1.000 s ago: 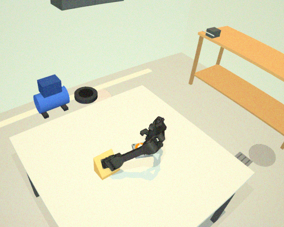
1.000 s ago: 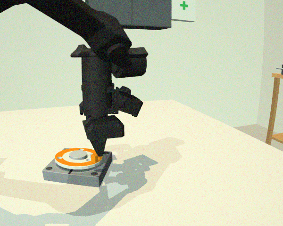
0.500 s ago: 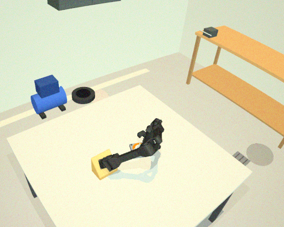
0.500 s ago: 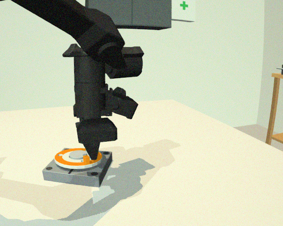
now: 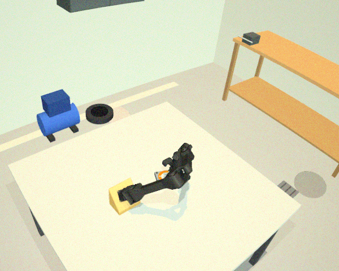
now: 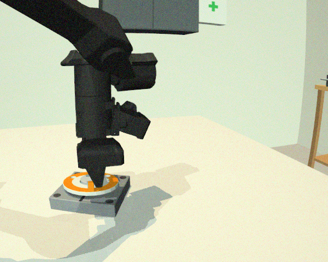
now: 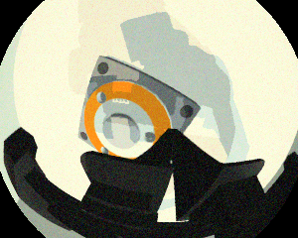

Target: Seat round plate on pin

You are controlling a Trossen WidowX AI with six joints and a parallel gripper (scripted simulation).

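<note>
Right now my gripper tip is 50 mm to the right of the grey square base, 20 mm past it and 20 mm above it.
</note>
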